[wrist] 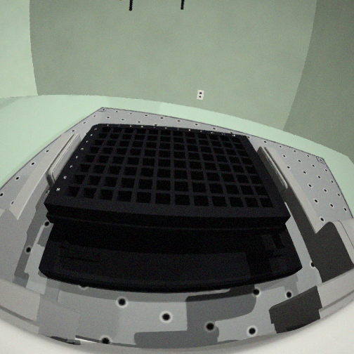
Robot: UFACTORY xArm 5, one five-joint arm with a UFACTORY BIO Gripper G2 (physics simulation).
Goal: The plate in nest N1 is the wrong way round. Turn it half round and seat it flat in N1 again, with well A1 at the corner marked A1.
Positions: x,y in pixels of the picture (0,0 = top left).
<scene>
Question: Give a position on a black well plate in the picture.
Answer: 154,180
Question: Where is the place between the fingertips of my gripper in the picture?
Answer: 170,146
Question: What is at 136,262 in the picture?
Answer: A black nest N1.
</scene>
